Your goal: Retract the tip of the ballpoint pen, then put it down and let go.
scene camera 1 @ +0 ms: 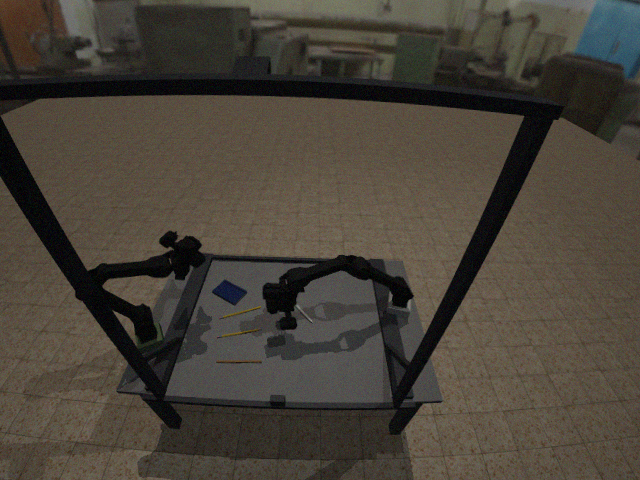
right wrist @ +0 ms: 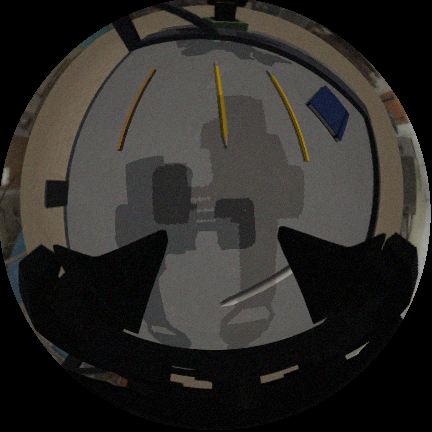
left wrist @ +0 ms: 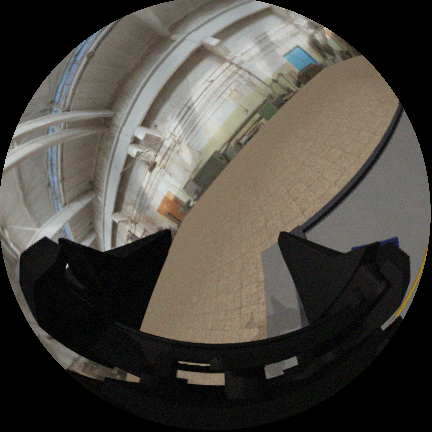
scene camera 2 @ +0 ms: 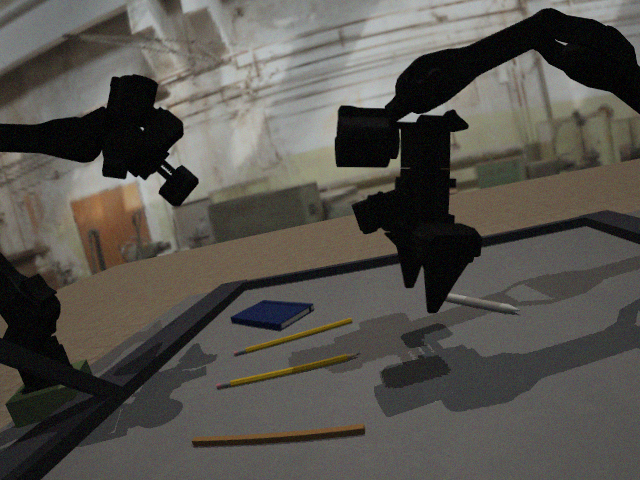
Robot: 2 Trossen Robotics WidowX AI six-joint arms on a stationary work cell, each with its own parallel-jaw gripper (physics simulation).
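Pixels of known places: left gripper, fingertip midpoint: [left wrist: 226, 236] [scene camera 2: 163, 166]; right gripper, fingertip midpoint: [scene camera 1: 281, 320] [right wrist: 223, 234] [scene camera 2: 419, 299]; left arm's base, link origin: [scene camera 1: 148, 334]; right arm's base, link origin: [scene camera 1: 399, 301].
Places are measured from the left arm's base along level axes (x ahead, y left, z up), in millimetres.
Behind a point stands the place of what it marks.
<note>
A white pen [scene camera 1: 303, 313] {x 629, y -182, z -30 mm} [scene camera 2: 480, 303] {x 627, y -182, z -32 mm} [right wrist: 257, 290] {x 630, y -182, z -29 mm} with a cone-shaped end lies flat on the grey table, under and beside the right gripper; part of it is hidden behind the gripper. Whether its writing tip is out is too small to tell. My right gripper [scene camera 1: 288, 311] {x 514, y -202, z 20 mm} [scene camera 2: 421, 298] {x 514, y -202, z 20 mm} [right wrist: 223, 234] {x 514, y -202, z 20 mm} is open and empty, pointing down above the table, with the pen showing between and behind its fingers in the right wrist view. My left gripper [scene camera 2: 147, 178] [left wrist: 226, 236] {x 259, y 178, z 282 mm} is open and empty, raised over the table's left side, away from the pen.
A blue book [scene camera 1: 229, 292] {x 378, y 88, z -28 mm} [scene camera 2: 272, 314] {x 379, y 72, z -28 mm} [right wrist: 328, 112] {x 395, y 62, z -28 mm} lies at the back left. Two yellow pencils [scene camera 1: 240, 312] {x 385, y -41, z -34 mm} [scene camera 1: 238, 333] {x 339, y -140, z -34 mm} [scene camera 2: 293, 336] {x 383, y -42, z -34 mm} [scene camera 2: 289, 370] {x 347, y -143, z -34 mm} and an orange stick [scene camera 1: 238, 362] {x 292, y -265, z -36 mm} [scene camera 2: 279, 436] {x 301, y -268, z -33 mm} [right wrist: 135, 110] {x 315, y -267, z -38 mm} lie left of the right gripper. Dark frame posts [scene camera 1: 478, 248] {x 717, y -701, z 726 mm} stand at the table's sides.
</note>
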